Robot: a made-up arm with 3 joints. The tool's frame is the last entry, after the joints.
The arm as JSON. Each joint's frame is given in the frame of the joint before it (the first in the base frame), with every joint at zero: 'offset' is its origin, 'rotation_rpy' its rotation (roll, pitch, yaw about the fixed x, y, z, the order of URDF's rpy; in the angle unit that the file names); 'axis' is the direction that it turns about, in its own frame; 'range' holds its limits. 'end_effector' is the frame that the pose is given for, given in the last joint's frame.
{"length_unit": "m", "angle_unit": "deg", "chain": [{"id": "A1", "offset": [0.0, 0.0, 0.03], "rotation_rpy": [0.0, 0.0, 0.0], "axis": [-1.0, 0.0, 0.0], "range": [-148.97, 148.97]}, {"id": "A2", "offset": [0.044, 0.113, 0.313], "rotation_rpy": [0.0, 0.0, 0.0], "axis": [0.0, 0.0, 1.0], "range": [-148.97, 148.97]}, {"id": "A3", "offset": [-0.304, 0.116, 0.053], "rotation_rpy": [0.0, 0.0, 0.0], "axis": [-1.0, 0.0, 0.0], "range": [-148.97, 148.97]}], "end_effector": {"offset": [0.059, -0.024, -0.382], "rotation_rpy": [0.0, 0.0, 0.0]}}
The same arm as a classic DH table. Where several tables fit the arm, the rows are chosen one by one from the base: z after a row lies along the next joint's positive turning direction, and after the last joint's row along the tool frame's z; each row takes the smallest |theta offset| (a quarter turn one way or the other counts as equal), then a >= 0, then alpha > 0; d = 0 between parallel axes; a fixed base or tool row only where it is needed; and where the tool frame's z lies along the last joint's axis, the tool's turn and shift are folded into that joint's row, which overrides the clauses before.
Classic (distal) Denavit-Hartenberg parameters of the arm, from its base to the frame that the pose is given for. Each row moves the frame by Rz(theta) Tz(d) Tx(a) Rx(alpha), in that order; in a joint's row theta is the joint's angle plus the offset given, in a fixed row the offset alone. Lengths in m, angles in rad.
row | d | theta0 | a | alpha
base (fixed) | 0.03 | -1.5708 | 0 | 1.5708
A1 | -0.044 | 0 | -0.113 | -1.5708
A2 | 0.366 | 0 | -0.116 | 1.5708
A3 | 0.245 | 0 | 0.024 | -1.5708
tool (fixed) | -0.382 | 1.5708 | 0 | 0
Joint limits (rad, base to tool): -2.6..2.6 -2.6..2.6 -2.6..2.6

